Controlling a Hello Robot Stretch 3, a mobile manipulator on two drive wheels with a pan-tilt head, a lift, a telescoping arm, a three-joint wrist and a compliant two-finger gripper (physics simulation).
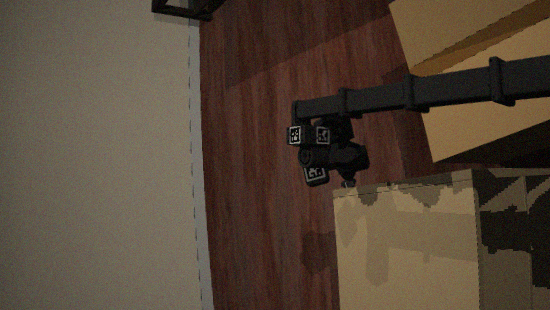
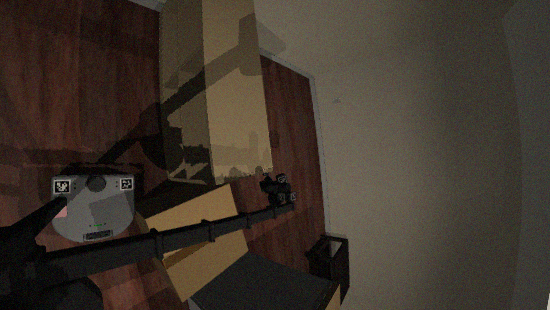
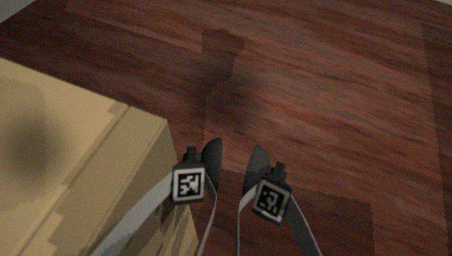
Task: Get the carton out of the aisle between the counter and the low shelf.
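Seen in the pictures: gripper, fingertip midpoint: (image 3: 235,158); robot's base, link origin: (image 2: 97,183).
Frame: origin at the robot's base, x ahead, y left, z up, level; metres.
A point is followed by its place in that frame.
The tan carton (image 1: 480,125) {y -0.476, x -0.097, z 0.406 m} (image 2: 200,207) {y -0.428, x -0.123, z 0.406 m}, with a brown tape stripe, sits on the floor between the dark-topped counter (image 2: 265,285) {y -0.750, x -0.659, z 0.526 m} and the low shelf. The beige low shelf (image 1: 410,250) {y -0.529, x 0.162, z 0.610 m} (image 2: 235,115) {y -0.502, x 0.311, z 0.610 m} (image 3: 75,120) {y -0.741, x 0.081, z 0.610 m} stands beside it; a narrow strip of floor separates them at the outer end. My gripper (image 1: 348,183) {y -0.798, x 0.025, z 0.522 m} (image 2: 265,175) {y -0.798, x 0.025, z 0.522 m} (image 3: 235,158) {y -0.798, x 0.025, z 0.522 m} is partly open, with nothing between its fingertips. It hangs by the near corner of the low shelf, past the carton's wall-side end and apart from the carton. My arm crosses above the carton and hides part of it.
My base (image 2: 110,210) {y -0.055, x -0.127, z 0.160 m} stands at the carton's other end. A pale wall (image 1: 95,150) {y -2.700, x -0.099, z 0.761 m} (image 2: 410,150) {y -2.656, x 0.220, z 1.318 m} runs along the floor beyond the gripper. A dark open-topped frame or bin (image 1: 175,12) {y -2.596, x -1.047, z 0.290 m} (image 2: 341,280) {y -2.368, x -1.568, z 0.450 m} stands against this wall, near the counter.
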